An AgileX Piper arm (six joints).
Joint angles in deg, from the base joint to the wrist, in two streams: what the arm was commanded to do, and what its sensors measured. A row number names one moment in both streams.
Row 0, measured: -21.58 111.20 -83.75 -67.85 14.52 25.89
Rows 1 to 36, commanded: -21.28 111.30 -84.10 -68.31 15.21 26.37; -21.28 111.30 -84.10 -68.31 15.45 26.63; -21.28 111.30 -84.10 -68.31 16.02 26.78; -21.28 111.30 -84.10 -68.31 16.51 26.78; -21.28 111.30 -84.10 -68.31 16.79 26.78; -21.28 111.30 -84.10 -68.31 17.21 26.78; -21.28 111.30 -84.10 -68.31 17.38 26.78; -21.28 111.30 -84.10 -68.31 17.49 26.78; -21.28 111.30 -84.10 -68.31 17.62 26.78; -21.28 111.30 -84.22 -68.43 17.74 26.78; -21.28 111.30 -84.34 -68.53 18.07 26.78; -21.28 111.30 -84.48 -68.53 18.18 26.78; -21.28 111.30 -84.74 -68.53 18.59 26.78; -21.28 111.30 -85.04 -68.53 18.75 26.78; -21.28 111.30 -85.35 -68.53 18.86 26.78; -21.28 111.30 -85.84 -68.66 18.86 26.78; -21.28 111.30 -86.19 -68.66 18.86 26.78; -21.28 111.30 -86.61 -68.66 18.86 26.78; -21.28 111.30 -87.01 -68.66 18.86 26.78; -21.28 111.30 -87.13 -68.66 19.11 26.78; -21.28 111.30 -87.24 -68.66 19.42 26.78; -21.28 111.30 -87.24 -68.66 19.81 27.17; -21.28 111.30 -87.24 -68.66 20.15 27.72; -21.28 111.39 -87.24 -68.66 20.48 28.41; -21.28 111.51 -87.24 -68.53 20.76 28.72; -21.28 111.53 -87.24 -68.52 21.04 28.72; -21.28 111.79 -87.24 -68.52 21.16 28.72; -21.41 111.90 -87.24 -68.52 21.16 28.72; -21.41 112.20 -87.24 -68.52 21.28 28.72; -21.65 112.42 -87.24 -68.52 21.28 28.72; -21.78 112.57 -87.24 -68.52 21.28 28.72; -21.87 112.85 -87.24 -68.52 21.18 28.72; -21.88 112.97 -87.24 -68.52 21.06 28.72; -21.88 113.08 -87.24 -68.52 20.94 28.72; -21.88 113.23 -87.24 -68.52 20.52 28.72; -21.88 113.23 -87.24 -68.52 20.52 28.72
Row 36, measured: -21.52 113.10 -86.81 -68.42 20.90 28.34
